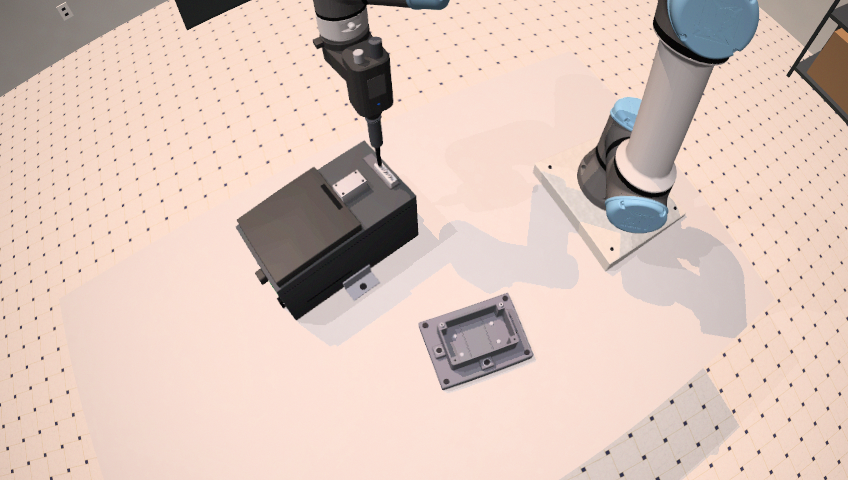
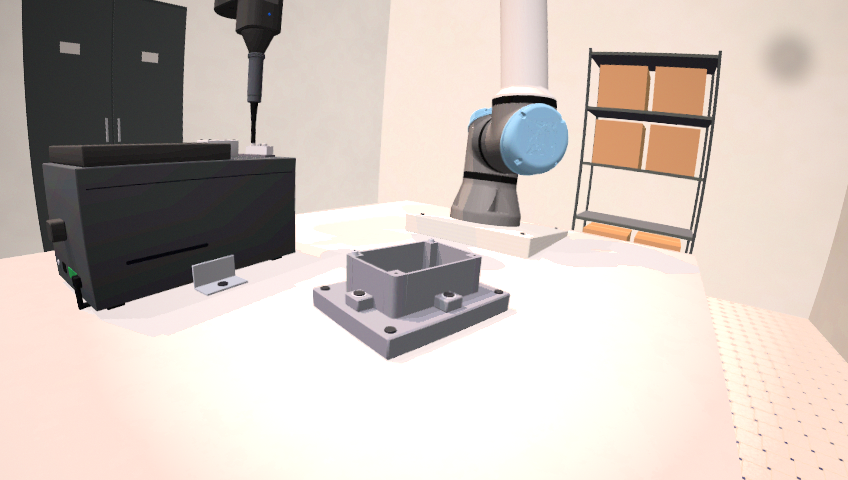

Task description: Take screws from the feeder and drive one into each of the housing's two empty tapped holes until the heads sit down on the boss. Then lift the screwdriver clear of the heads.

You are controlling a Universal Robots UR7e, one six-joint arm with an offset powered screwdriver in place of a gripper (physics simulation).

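Note:
Black screw feeder (image 2: 252,217). Also visible, image 1: the feeder (image 1: 375,206).

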